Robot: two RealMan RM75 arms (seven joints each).
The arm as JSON. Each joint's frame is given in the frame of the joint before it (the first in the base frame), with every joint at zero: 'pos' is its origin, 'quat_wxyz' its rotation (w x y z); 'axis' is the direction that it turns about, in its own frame. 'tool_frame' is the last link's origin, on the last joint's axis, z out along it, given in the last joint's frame.
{
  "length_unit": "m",
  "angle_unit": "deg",
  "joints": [
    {
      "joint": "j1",
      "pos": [
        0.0,
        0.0,
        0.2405
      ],
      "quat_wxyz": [
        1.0,
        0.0,
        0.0,
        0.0
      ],
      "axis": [
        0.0,
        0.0,
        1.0
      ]
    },
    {
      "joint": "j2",
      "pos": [
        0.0,
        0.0,
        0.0
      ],
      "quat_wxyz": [
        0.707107,
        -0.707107,
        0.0,
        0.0
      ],
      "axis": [
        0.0,
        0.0,
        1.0
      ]
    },
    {
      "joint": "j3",
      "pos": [
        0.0,
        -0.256,
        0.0
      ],
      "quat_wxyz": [
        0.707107,
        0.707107,
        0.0,
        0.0
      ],
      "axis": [
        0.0,
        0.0,
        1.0
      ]
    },
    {
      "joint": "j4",
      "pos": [
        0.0,
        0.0,
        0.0
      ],
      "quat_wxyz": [
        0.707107,
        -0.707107,
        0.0,
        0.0
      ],
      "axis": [
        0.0,
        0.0,
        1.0
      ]
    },
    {
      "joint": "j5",
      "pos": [
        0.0,
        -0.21,
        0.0
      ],
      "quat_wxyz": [
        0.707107,
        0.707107,
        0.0,
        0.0
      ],
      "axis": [
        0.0,
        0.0,
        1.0
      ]
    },
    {
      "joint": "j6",
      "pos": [
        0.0,
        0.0,
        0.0
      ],
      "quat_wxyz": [
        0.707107,
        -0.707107,
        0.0,
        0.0
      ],
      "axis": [
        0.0,
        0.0,
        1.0
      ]
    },
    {
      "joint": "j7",
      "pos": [
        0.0,
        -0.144,
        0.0
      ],
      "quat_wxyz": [
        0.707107,
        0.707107,
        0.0,
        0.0
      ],
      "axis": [
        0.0,
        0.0,
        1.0
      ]
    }
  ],
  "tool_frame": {
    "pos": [
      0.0,
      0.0,
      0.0
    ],
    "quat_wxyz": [
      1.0,
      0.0,
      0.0,
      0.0
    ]
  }
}
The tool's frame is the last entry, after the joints.
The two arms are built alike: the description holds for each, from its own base.
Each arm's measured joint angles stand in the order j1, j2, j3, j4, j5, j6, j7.
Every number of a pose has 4 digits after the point. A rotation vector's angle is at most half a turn.
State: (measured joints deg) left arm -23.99 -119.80 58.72 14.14 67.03 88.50 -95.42; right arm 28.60 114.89 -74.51 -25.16 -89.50 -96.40 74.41
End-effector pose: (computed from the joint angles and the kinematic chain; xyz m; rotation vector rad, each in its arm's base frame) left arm -0.2651 0.2931 -0.0331 -2.1066 -1.5289 -1.5441; right arm 0.2437 0.2682 -0.0457 2.8121 -0.5660 -0.8304
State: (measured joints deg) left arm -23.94 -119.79 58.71 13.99 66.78 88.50 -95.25; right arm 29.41 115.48 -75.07 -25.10 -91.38 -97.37 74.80
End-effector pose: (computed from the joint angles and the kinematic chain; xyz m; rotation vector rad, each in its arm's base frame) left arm -0.2657 0.2929 -0.0329 -2.1006 -1.5278 -1.5465; right arm 0.2396 0.2639 -0.0512 2.7772 -0.5397 -0.7871
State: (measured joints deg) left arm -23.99 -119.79 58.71 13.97 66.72 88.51 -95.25; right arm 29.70 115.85 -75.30 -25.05 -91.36 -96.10 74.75
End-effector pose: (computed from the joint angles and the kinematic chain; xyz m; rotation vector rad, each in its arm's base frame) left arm -0.2654 0.2932 -0.0328 -2.1003 -1.5271 -1.5479; right arm 0.2383 0.2661 -0.0551 2.7906 -0.5414 -0.7789
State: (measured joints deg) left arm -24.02 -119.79 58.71 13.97 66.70 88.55 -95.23; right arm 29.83 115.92 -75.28 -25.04 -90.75 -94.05 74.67
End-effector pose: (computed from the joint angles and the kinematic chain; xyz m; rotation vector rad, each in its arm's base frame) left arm -0.2652 0.2933 -0.0328 -2.1011 -1.5258 -1.5490; right arm 0.2389 0.2715 -0.0569 2.8246 -0.5557 -0.7794
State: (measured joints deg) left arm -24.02 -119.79 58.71 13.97 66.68 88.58 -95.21; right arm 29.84 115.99 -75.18 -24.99 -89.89 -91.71 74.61
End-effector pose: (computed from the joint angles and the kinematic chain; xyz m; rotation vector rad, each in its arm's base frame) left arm -0.2651 0.2933 -0.0327 -2.1012 -1.5250 -1.5497; right arm 0.2402 0.2774 -0.0584 2.8632 -0.5792 -0.7853
